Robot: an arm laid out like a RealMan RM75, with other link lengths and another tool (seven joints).
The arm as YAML. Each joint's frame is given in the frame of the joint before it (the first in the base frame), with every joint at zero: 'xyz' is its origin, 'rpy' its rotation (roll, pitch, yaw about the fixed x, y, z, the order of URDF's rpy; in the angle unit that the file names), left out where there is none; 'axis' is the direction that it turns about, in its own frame. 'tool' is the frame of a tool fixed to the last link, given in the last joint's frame.
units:
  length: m
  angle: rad
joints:
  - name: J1
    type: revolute
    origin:
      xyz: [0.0, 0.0, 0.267]
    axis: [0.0, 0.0, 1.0]
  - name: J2
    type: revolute
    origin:
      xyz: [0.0, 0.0, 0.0]
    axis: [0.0, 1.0, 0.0]
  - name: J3
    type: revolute
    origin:
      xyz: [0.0, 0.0, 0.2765]
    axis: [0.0, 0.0, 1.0]
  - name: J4
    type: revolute
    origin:
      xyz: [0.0, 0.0, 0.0]
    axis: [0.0, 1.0, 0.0]
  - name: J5
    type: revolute
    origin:
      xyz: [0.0, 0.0, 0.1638]
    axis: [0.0, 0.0, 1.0]
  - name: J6
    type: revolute
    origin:
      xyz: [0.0, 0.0, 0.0]
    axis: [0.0, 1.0, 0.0]
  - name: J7
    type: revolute
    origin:
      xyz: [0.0, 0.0, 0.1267]
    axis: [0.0, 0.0, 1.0]
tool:
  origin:
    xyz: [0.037, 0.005, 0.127]
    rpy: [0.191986, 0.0, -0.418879]
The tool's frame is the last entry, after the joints.
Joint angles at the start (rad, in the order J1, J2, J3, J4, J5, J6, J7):
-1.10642 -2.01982 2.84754 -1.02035 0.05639 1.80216 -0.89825
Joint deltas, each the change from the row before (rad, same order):
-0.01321 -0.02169 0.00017 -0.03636 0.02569 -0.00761 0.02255
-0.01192 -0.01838 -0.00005 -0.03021 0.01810 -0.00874 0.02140
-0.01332 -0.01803 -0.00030 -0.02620 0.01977 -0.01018 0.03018
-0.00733 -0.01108 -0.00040 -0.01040 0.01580 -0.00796 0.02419
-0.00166 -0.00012 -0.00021 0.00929 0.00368 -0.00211 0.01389
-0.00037 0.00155 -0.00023 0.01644 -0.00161 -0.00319 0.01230
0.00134 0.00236 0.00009 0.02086 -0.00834 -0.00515 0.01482
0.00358 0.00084 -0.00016 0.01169 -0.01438 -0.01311 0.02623
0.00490 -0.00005 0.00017 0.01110 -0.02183 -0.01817 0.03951
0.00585 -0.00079 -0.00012 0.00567 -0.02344 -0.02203 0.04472
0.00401 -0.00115 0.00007 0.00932 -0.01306 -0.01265 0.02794
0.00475 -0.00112 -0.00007 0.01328 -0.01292 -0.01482 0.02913
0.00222 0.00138 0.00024 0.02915 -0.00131 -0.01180 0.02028
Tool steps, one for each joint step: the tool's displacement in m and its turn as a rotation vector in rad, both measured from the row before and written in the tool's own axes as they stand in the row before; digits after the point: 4 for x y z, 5 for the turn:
-0.0040 0.0025 0.0032 0.01295 -0.02468 0.02901
-0.0023 0.0017 0.0027 0.01319 -0.01713 0.02762
-0.0020 0.0025 0.0028 0.01013 -0.01571 0.03757
-0.0022 0.0030 0.0022 0.00102 -0.01127 0.02823
0.0003 0.0024 0.0010 -0.00810 0.00268 0.01556
0.0015 0.0025 0.0013 -0.01022 0.00870 0.01367
0.0024 0.0022 0.0015 -0.00917 0.01532 0.01543
0.0010 -0.0011 0.0015 0.00774 0.01574 0.02425
0.0012 -0.0021 0.0018 0.01547 0.02168 0.03634
-0.0001 -0.0039 0.0017 0.02449 0.01887 0.04013
0.0002 -0.0004 0.0016 0.00815 0.01306 0.02440
0.0000 0.0002 0.0021 0.00688 0.01343 0.02463
0.0010 0.0041 0.0029 -0.01274 0.01251 0.01796

